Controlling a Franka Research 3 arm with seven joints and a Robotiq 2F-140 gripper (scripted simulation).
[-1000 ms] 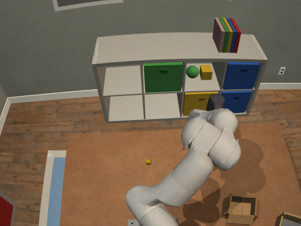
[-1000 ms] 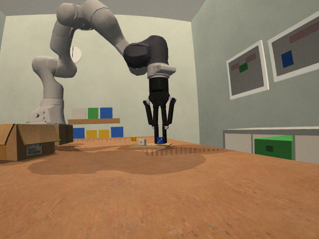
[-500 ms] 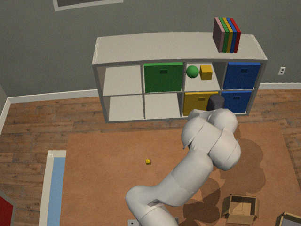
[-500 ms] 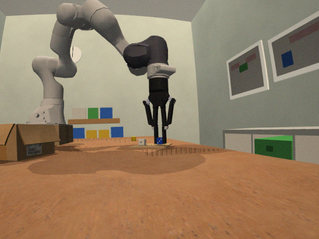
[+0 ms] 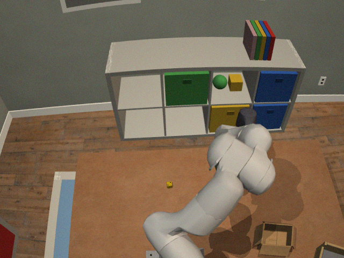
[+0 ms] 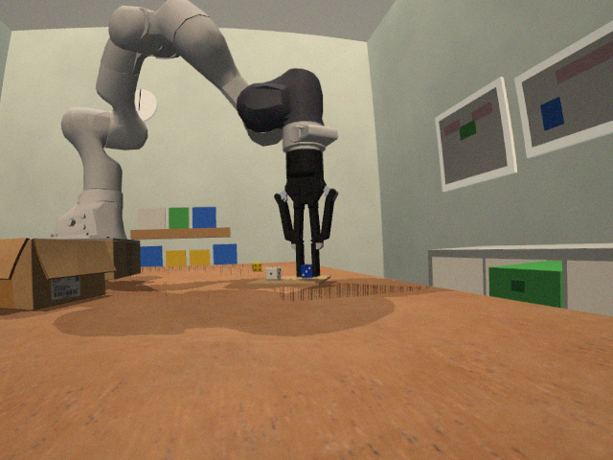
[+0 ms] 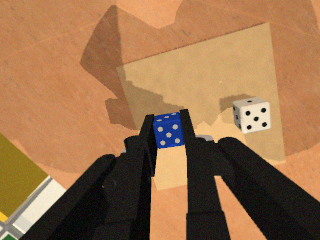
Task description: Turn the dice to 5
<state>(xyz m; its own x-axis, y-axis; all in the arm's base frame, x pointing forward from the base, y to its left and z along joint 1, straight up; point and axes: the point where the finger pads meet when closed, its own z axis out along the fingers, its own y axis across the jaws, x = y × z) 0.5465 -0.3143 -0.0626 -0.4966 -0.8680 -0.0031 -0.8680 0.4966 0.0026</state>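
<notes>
Right now my hand is 20 mm above the blue die. The rest, counted from my hand: tan mat: 30 mm behind, 20 mm to the left, 40 mm below; then yellow die: 90 mm behind, 340 mm to the left, 30 mm below; then white die: 70 mm behind, 40 mm to the left, 30 mm below.
</notes>
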